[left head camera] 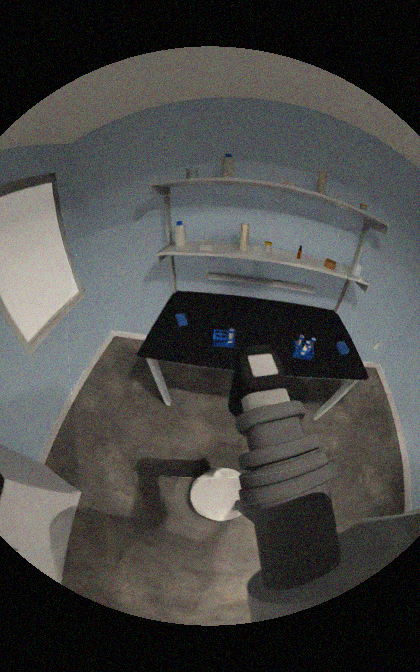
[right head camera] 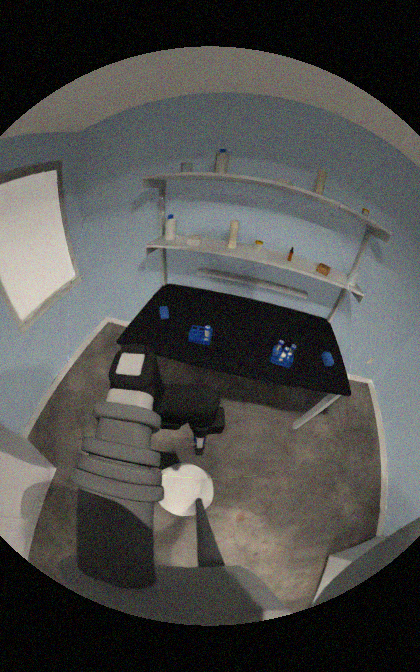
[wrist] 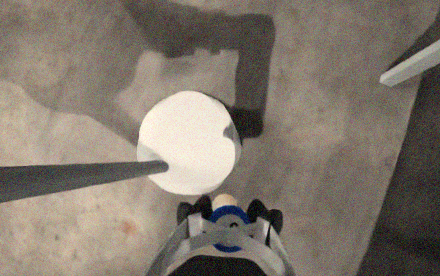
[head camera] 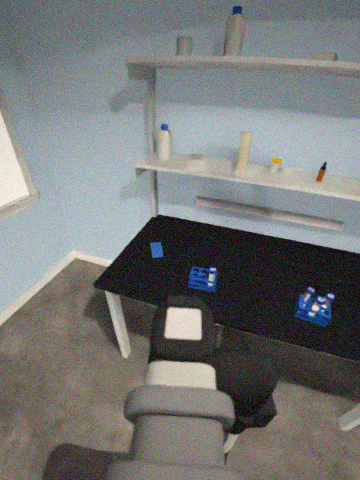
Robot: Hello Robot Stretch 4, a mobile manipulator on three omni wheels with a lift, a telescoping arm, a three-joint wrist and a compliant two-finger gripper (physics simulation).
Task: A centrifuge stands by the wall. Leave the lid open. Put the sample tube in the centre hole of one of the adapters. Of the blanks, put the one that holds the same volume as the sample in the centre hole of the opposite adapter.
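Places are measured from the robot's base along level axes (x right, y back, z down), in metres.
Pixels of known places: gripper, fingertip midpoint: [wrist: 230, 213]; robot's base, origin of the base link: [wrist: 194, 145].
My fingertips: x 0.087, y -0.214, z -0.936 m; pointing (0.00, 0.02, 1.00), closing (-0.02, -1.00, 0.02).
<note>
For each thing: its middle in the pictures, then the offset to it from my fingertips. "pt": a spot on its surface instead. Level surfaces: height alone.
- tube with a blue cap, surface spot: [wrist: 228, 247] pt dx +0.016, dy -0.002, dz -0.049 m
- small blue rack, body centre: [head camera: 203, 278] dx +0.008, dy -0.649, dz +0.171 m
- black table, its level: dz +0.201 m
- white tube, body centre: [head camera: 211, 278] dx +0.043, dy -0.621, dz +0.138 m
- second blue rack, body centre: [head camera: 312, 309] dx +0.482, dy -0.493, dz +0.171 m
- blue block, body centre: [head camera: 156, 249] dx -0.251, dy -0.869, dz +0.181 m
My gripper [wrist: 230, 213] [right head camera: 199, 442] is shut on a tube with a blue cap [wrist: 228, 247] and a pale tip. It hangs over the floor, in front of the table. I cannot tell whether this tube is the sample or a blank. A small blue rack [head camera: 202, 286] [left head camera: 223, 344] [right head camera: 200, 341] on the black table [head camera: 260, 265] holds one white tube [head camera: 212, 276] at its right side. A second blue rack [head camera: 312, 318] [left head camera: 303, 355] [right head camera: 281, 360] further right holds several capped tubes. The centrifuge, its lid and the adapters do not show in these views.
A blue block [head camera: 157, 249] [left head camera: 181, 320] lies at the table's left, another blue block [left head camera: 342, 347] [right head camera: 327, 358] at its right. Bottles and jars stand on two wall shelves [head camera: 210, 174] [head camera: 190, 62]. A white round object [wrist: 185, 145] [left head camera: 215, 495] stands on the floor below.
</note>
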